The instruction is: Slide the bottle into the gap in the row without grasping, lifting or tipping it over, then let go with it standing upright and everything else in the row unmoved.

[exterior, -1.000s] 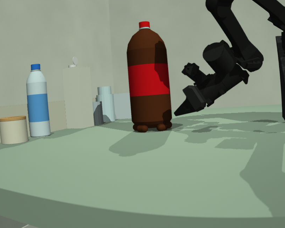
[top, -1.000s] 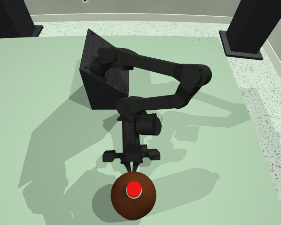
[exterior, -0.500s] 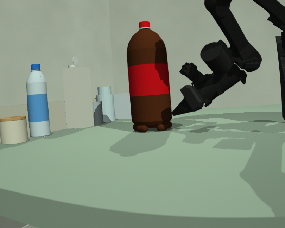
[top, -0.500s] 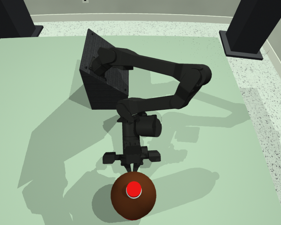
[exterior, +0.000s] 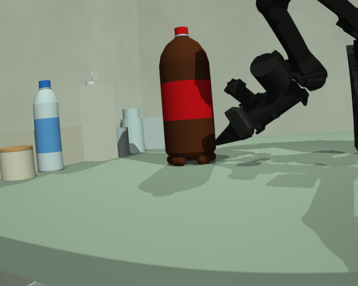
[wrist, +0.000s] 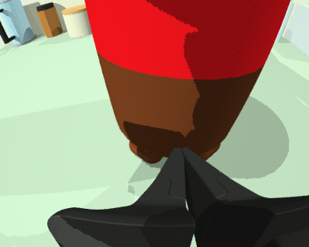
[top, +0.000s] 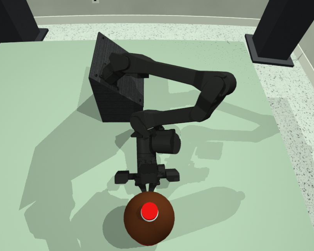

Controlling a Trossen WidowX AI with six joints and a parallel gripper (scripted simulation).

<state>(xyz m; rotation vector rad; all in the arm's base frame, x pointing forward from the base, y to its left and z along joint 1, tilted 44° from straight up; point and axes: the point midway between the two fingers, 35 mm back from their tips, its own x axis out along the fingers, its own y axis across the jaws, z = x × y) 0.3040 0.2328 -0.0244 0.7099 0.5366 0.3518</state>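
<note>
The brown cola bottle is 9 cm ahead of my hand, 9 cm above it and 1 cm to the left of it. Round my hand: cream canister: 37 cm ahead, 27 cm to the left, 2 cm below; grey cup: 42 cm ahead, 14 cm to the right, 4 cm below; blue-labelled water bottle: 39 cm ahead, 15 cm to the left, 5 cm above.
</note>
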